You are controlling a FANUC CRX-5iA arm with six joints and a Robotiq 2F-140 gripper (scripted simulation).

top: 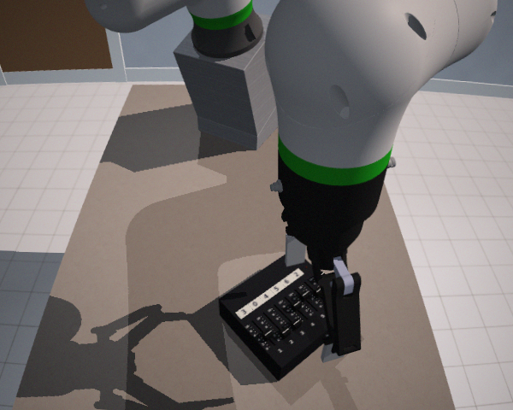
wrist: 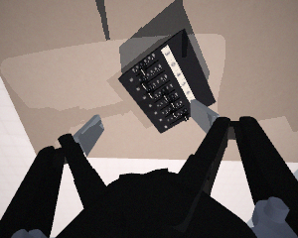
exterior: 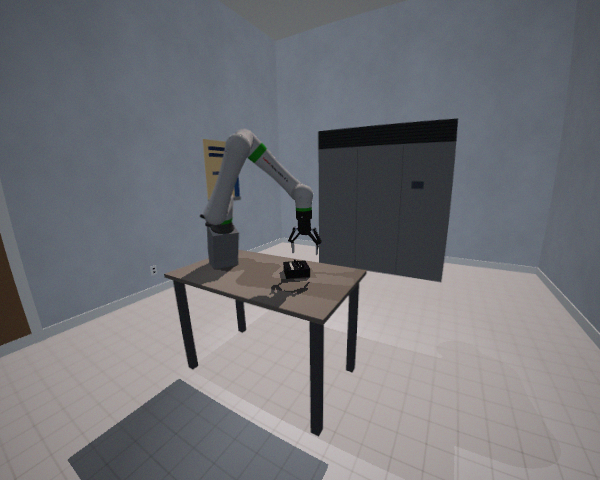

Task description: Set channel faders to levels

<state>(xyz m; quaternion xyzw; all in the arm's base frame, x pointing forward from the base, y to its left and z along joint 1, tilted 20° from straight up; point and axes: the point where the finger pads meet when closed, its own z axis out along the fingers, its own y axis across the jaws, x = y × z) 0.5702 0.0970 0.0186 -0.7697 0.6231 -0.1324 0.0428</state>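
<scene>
Now: the channel fader 80 mm below my hand, 10 mm to the right of it and 10 mm behind it. From my hand the other things lie so: master fader (90 mm behind, 80 mm below, 40 mm to the left).
</scene>
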